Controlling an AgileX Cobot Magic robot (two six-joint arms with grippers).
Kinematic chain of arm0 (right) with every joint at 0, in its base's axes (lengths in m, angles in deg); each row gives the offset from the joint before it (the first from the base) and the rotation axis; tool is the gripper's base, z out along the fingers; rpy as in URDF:
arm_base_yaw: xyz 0 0 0.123 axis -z
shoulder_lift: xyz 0 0 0 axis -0.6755 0.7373 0
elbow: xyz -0.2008 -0.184 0.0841 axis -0.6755 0.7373 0
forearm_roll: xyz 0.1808 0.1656 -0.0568 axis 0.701 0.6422 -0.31
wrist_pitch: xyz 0 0 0 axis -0.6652 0.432 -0.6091
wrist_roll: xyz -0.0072 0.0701 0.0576 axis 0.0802 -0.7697 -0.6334
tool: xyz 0 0 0 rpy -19.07 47.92 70.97
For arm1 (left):
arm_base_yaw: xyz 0 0 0.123 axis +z
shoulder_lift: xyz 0 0 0 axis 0.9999 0.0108 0
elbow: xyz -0.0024 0.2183 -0.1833 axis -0.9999 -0.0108 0
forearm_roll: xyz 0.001 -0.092 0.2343 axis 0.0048 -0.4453 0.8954
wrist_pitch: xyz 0 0 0 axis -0.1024 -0.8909 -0.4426
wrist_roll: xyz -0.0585 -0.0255 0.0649 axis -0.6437 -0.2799 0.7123
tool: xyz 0 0 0 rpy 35.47 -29.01 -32.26
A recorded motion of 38 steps. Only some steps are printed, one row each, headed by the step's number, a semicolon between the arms.
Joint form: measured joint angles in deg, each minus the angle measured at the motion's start. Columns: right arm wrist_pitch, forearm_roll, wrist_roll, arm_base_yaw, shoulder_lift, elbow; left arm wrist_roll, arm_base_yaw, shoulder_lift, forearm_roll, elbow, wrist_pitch.
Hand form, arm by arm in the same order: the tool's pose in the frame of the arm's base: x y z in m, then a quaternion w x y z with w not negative. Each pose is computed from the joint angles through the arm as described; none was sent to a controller.
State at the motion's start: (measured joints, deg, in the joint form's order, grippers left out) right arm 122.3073 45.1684 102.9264 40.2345 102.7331 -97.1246; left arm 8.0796 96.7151 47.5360 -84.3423 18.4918 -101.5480
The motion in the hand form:
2: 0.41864 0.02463 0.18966 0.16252 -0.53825 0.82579 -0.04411; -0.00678 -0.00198 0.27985 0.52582 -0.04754 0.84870 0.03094
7: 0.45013 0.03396 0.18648 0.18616 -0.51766 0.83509 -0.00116; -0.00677 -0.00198 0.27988 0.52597 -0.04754 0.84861 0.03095
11: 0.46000 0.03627 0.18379 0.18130 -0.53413 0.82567 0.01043; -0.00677 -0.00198 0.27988 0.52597 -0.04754 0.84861 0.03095
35: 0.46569 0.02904 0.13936 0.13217 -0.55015 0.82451 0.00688; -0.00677 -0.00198 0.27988 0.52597 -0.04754 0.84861 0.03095
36: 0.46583 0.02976 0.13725 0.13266 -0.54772 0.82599 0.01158; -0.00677 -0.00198 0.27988 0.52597 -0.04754 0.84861 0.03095
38: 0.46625 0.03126 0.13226 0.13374 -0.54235 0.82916 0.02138; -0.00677 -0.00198 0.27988 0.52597 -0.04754 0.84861 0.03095
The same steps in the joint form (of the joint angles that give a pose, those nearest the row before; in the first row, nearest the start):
2: -0.07 1.79 0.57 0.00 2.86 -1.25; 0.00 0.00 0.00 0.00 0.00 0.00
7: 3.91 8.09 0.84 0.00 9.53 -11.56; 0.00 0.00 0.00 0.00 0.00 0.02
11: 6.88 9.09 3.06 0.00 12.24 -15.80; 0.00 0.00 0.00 0.00 0.00 0.02
35: 6.26 5.54 3.78 0.36 17.84 -16.15; 0.00 0.00 0.00 0.00 0.00 0.02
36: 6.24 6.11 3.78 0.36 18.12 -16.15; 0.00 0.00 0.00 0.00 0.00 0.02
38: 6.12 7.34 3.78 0.36 18.77 -16.15; 0.00 0.00 0.00 0.00 0.00 0.02

